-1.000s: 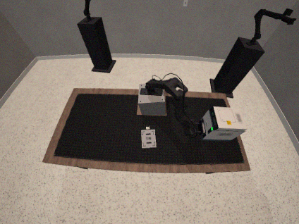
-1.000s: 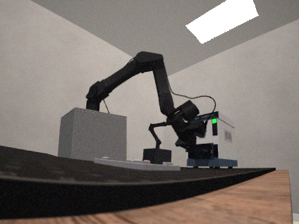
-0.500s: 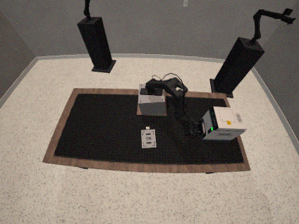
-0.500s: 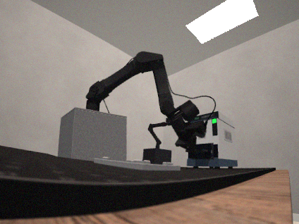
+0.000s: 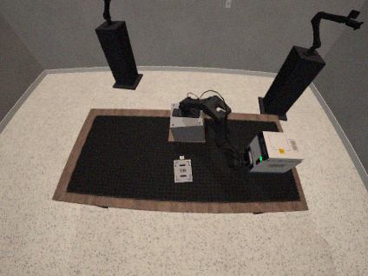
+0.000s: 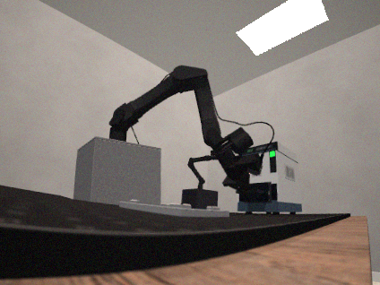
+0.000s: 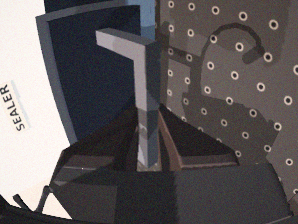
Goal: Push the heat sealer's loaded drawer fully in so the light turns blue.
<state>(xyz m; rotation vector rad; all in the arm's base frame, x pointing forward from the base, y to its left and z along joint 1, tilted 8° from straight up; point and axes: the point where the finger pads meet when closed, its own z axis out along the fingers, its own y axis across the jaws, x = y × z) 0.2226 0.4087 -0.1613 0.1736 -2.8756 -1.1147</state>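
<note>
My hand is 11 cm to the right of the sealer drawer, 1 cm past it and 1 cm above it.
</note>
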